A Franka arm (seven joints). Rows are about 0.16 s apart.
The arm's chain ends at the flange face. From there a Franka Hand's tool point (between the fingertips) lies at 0.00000 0.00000 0.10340 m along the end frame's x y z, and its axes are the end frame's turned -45 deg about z.
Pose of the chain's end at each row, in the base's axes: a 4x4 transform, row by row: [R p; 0 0 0 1], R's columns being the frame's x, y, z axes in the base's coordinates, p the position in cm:
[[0.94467 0.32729 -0.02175 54.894], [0.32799 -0.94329 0.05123 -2.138], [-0.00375 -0.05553 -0.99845 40.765], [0 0 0 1]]
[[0.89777 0.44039 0.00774 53.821], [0.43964 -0.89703 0.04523 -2.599], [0.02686 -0.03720 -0.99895 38.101], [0 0 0 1]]
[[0.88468 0.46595 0.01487 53.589], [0.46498 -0.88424 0.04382 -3.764], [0.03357 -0.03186 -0.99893 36.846], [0 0 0 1]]
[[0.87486 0.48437 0.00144 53.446], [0.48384 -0.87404 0.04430 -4.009], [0.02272 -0.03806 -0.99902 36.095], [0 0 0 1]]
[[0.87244 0.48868 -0.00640 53.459], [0.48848 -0.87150 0.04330 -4.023], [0.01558 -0.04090 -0.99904 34.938], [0 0 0 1]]
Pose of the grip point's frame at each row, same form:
[[0.43655 0.89941 -0.02175 54.669], [0.89893 -0.43508 0.05123 -1.608], [0.03661 -0.04192 -0.99845 30.441], [0 0 0 1]]
[[0.32342 0.94622 0.00774 53.901], [0.94517 -0.32342 0.04523 -2.131], [0.04530 -0.00731 -0.99895 27.772], [0 0 0 1]]
[[0.29609 0.95504 0.01487 53.743], [0.95404 -0.29646 0.04382 -3.311], [0.04627 0.00121 -0.99893 26.517], [0 0 0 1]]
[[0.27612 0.96112 0.00144 53.461], [0.96017 -0.27591 0.04430 -3.551], [0.04298 -0.01085 -0.99902 25.765], [0 0 0 1]]
[[0.27136 0.96246 -0.00640 53.393], [0.96165 -0.27084 0.04330 -3.575], [0.03994 -0.01790 -0.99904 24.608], [0 0 0 1]]

